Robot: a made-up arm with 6 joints. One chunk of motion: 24 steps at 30 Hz.
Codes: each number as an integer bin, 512 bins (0 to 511) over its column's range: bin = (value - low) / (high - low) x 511, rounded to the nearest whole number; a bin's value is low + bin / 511 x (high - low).
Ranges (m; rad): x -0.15..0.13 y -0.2..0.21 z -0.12..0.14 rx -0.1..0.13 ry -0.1..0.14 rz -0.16..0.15
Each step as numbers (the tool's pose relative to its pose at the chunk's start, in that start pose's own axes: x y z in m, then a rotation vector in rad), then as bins.
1 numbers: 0.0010 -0.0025 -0.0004 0.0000 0.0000 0.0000
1 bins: 276 246 235 222 213 264
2 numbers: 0.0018 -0.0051 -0.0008 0.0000 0.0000 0.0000
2 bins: 277 243 234 222 213 264
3 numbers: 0.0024 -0.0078 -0.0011 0.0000 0.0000 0.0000
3 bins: 278 240 234 222 213 264
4 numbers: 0.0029 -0.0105 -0.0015 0.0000 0.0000 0.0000
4 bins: 279 236 233 222 213 264
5 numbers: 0.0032 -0.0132 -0.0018 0.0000 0.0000 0.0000
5 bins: 280 233 232 222 213 264
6 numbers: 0.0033 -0.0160 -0.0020 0.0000 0.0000 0.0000
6 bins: 280 229 232 222 213 264
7 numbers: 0.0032 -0.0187 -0.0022 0.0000 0.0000 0.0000
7 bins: 280 226 232 222 213 264
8 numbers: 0.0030 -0.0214 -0.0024 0.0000 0.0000 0.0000
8 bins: 279 223 231 222 213 264
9 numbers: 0.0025 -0.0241 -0.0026 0.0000 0.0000 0.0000
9 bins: 278 219 231 222 213 264
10 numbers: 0.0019 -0.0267 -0.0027 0.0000 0.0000 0.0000
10 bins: 277 216 231 222 213 264
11 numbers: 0.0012 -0.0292 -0.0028 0.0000 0.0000 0.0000
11 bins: 276 213 230 222 213 264
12 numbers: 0.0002 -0.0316 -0.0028 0.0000 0.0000 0.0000
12 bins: 274 210 230 222 213 264
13 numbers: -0.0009 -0.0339 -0.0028 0.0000 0.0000 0.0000
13 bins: 272 207 230 222 213 264
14 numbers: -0.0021 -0.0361 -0.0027 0.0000 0.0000 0.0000
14 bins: 270 204 231 222 213 264
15 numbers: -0.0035 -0.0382 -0.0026 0.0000 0.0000 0.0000
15 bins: 267 202 231 222 213 264
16 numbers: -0.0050 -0.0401 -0.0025 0.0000 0.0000 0.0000
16 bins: 265 199 231 222 213 264
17 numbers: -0.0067 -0.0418 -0.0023 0.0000 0.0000 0.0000
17 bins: 262 197 231 222 213 264
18 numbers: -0.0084 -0.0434 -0.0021 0.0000 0.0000 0.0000
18 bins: 258 195 232 222 213 264
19 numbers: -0.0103 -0.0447 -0.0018 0.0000 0.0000 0.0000
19 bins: 255 194 232 222 213 264
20 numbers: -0.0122 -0.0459 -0.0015 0.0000 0.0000 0.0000
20 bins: 251 192 233 222 213 264
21 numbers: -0.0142 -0.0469 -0.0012 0.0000 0.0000 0.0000
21 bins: 248 191 233 222 213 264
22 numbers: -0.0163 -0.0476 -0.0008 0.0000 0.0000 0.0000
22 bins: 244 190 234 222 213 264
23 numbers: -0.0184 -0.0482 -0.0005 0.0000 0.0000 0.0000
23 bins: 240 189 235 222 213 264
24 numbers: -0.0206 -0.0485 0.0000 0.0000 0.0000 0.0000
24 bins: 236 189 236 222 213 264
